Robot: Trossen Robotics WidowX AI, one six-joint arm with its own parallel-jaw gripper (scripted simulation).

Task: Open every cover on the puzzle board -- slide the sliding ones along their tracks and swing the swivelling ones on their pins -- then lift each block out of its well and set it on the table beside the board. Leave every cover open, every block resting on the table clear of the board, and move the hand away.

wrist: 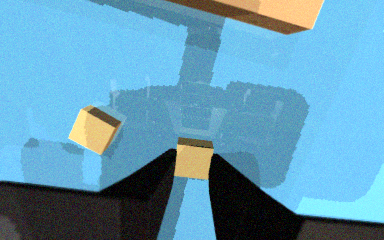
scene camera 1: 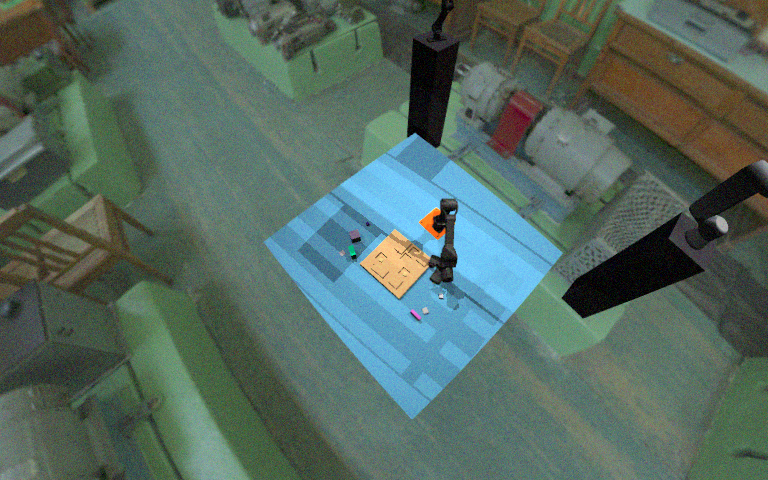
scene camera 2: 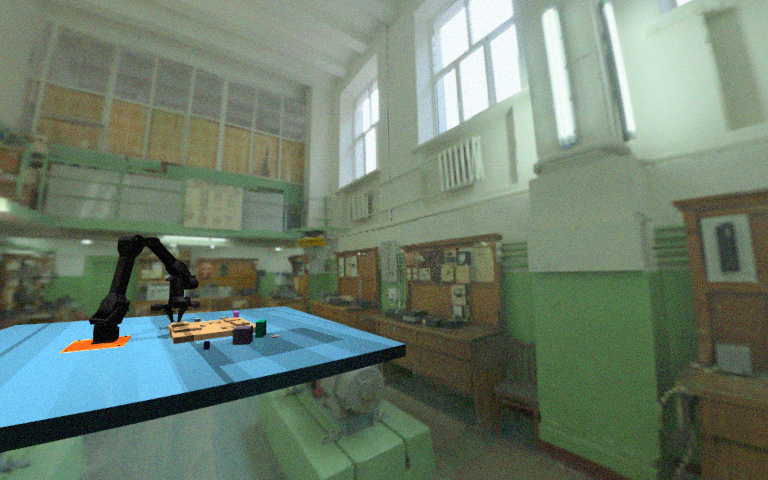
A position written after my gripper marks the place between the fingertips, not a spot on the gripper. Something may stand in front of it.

Observation:
I see my gripper (wrist: 193,158) and a tan puzzle board (scene camera 1: 396,263).
The tan puzzle board also shows in scene camera 2 (scene camera 2: 209,330).

